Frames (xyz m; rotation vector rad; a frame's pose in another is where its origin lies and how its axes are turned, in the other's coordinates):
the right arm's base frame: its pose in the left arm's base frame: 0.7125 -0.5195 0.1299 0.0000 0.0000 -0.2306
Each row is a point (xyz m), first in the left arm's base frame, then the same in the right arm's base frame.
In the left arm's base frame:
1: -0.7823 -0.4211 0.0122
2: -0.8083 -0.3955 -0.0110
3: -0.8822 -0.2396 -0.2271
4: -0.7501 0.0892 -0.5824
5: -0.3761 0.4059 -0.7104
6: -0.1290 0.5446 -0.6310
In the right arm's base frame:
1: -1.4777 -0.2459 -0.1177
2: -1.5089 -0.2269 -0.1409
3: -1.6165 -0.0920 -0.3570
4: -1.5630 0.2583 -0.7123
5: -1.2713 0.6521 -0.8403
6: -1.0624 0.8436 -0.7609

